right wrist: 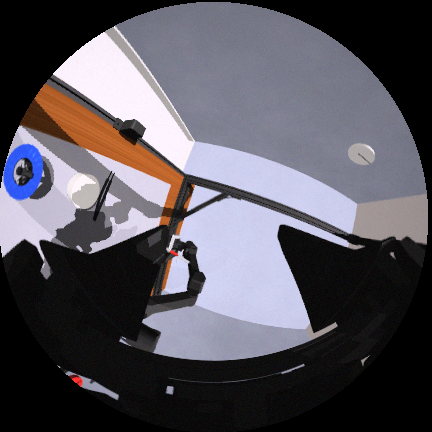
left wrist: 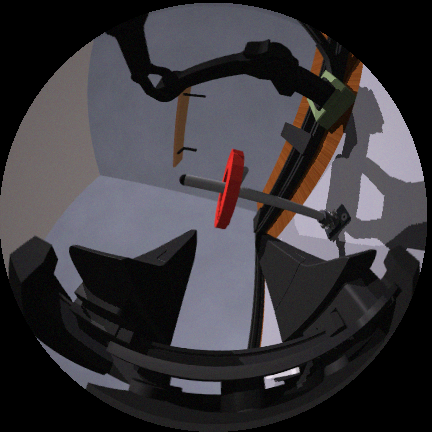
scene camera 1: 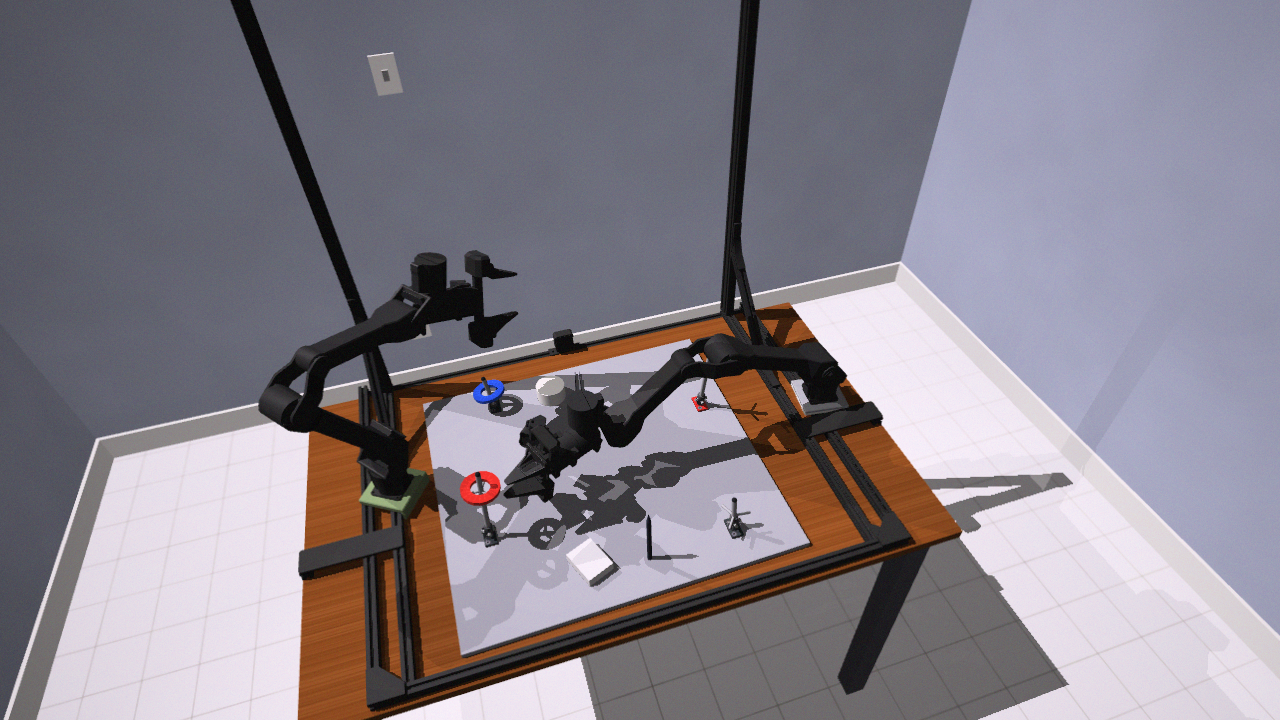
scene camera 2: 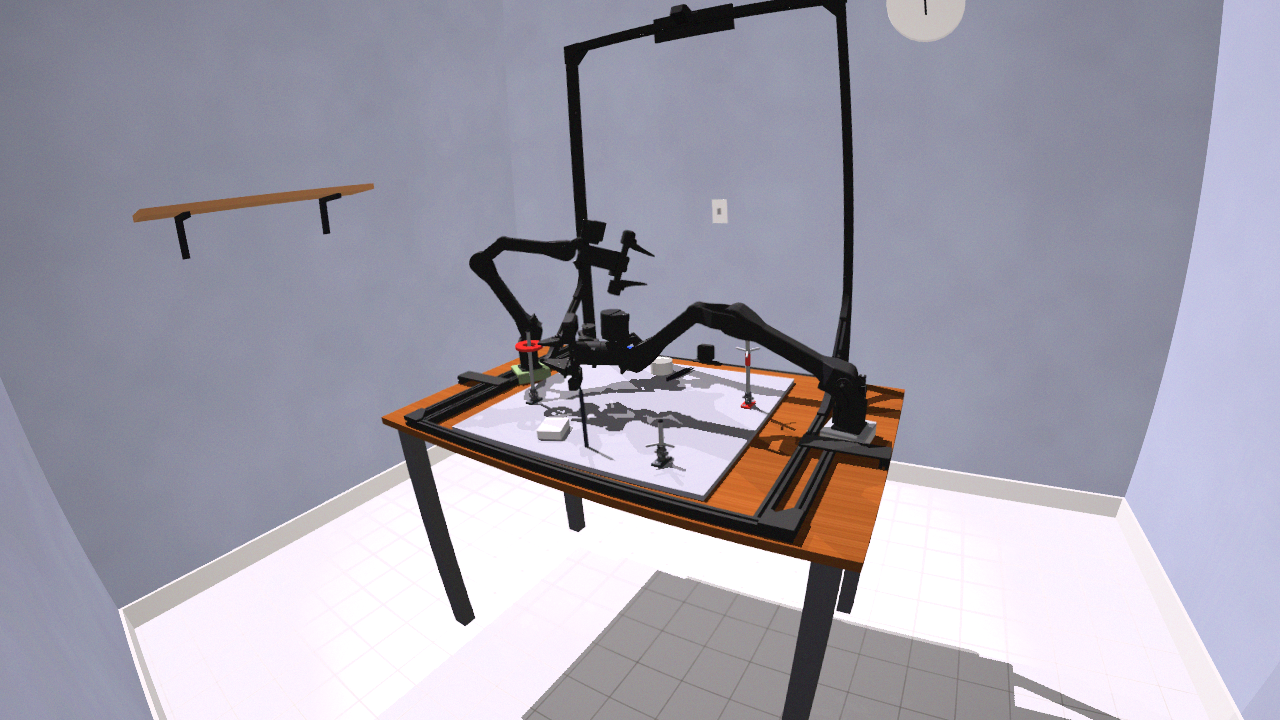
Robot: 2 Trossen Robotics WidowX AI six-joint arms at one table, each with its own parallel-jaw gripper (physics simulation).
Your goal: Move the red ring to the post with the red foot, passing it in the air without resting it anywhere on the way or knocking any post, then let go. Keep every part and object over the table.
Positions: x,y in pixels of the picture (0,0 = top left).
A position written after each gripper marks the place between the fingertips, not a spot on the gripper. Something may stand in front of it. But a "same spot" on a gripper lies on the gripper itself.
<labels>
right gripper: right wrist; scene camera 1; scene camera 2 650,270; not seen in the left wrist view (out of frame)
same spot on right gripper: [scene camera 1: 495,323] = [right wrist: 136,328]
</labels>
